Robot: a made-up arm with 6 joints. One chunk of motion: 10 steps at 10 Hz.
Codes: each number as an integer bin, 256 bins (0 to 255) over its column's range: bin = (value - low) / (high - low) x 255, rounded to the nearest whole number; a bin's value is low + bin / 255 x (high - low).
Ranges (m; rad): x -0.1..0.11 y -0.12..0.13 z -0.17..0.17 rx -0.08..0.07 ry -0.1..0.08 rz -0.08..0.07
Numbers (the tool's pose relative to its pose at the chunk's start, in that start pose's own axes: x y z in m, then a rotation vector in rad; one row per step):
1: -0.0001 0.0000 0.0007 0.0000 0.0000 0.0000
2: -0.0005 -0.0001 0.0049 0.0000 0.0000 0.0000
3: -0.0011 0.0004 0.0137 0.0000 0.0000 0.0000
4: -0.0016 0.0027 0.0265 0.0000 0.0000 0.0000
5: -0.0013 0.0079 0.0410 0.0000 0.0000 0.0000
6: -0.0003 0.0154 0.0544 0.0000 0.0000 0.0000
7: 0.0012 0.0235 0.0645 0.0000 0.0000 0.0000
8: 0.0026 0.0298 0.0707 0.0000 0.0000 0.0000
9: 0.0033 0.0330 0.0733 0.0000 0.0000 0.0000
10: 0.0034 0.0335 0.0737 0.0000 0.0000 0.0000
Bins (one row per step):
1: 121 122 128 136 142 136
2: 121 122 131 136 142 136
3: 120 123 138 136 142 136
4: 119 125 147 136 142 136
5: 120 130 158 136 142 136
6: 121 138 168 136 142 136
7: 123 146 176 136 142 136
8: 125 153 181 136 142 136
9: 125 156 182 136 142 136
10: 126 157 183 136 142 136

